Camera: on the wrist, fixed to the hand. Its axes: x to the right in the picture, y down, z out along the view.
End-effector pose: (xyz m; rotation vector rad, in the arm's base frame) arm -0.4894 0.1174 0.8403 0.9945 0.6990 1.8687
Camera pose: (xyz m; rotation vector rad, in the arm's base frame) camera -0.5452 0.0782 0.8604 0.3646 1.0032 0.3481
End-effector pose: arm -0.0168 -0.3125 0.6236 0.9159 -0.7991 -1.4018
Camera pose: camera 0.0445 -0.3013 0.6579 -1.4942 0.1436 2.6264
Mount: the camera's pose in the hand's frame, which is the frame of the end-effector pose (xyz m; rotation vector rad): -0.0115 0.0578 -0.0398 0.1083 -0.2066 -1.5729
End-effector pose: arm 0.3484 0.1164 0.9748 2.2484 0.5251 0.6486
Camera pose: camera 0.3259 0.0936 1.0383 1.2815 1.8601 -0.4307
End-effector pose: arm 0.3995 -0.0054 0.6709 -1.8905 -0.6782 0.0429
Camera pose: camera 0.4282 -0.0595 0.6347 -0.8274 -2.0464 -0.7050
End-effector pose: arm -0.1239 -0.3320 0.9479 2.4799 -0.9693 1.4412
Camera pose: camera -0.1907 -0.3564 0.9479 2.2368 0.9831 0.6147
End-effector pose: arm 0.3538 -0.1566 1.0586 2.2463 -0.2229 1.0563
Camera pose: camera 0.2978 -0.1787 1.0965 1.7515 1.3154 -0.0471
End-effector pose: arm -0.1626 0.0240 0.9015 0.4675 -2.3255 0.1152
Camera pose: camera -0.1498 0.0898 0.9252 2.2118 -1.5076 -0.5741
